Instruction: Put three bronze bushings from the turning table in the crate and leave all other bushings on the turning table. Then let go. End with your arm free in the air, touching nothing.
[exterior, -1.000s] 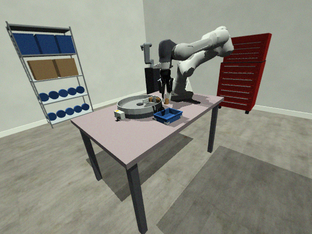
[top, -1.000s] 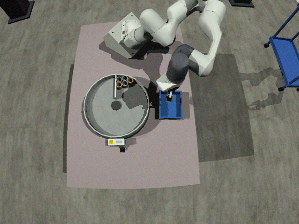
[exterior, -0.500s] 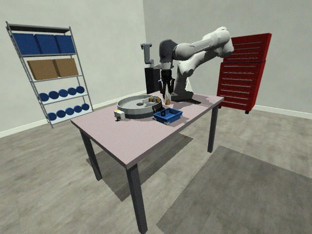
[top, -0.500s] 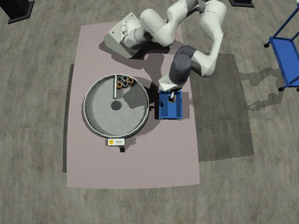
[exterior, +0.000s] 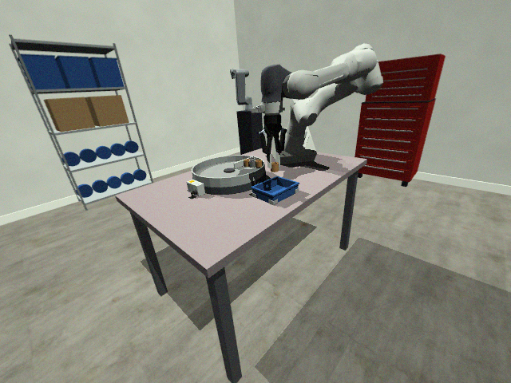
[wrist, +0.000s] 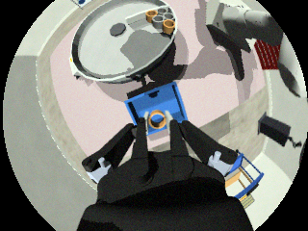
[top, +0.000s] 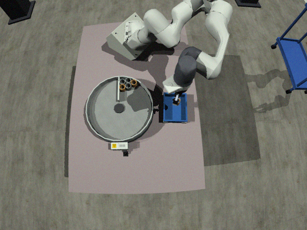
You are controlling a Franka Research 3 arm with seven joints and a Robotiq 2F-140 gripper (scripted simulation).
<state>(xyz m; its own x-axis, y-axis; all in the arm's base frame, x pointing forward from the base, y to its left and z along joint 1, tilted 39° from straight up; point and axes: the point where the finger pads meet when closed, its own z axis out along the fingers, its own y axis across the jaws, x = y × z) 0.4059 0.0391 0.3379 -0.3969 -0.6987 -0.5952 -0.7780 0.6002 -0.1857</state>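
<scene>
My hand is 1 cm to the right of the blue crate and 15 cm above it. From my hand the other things lie so: turning table (3 cm behind, 34 cm to the right, 12 cm below).
</scene>
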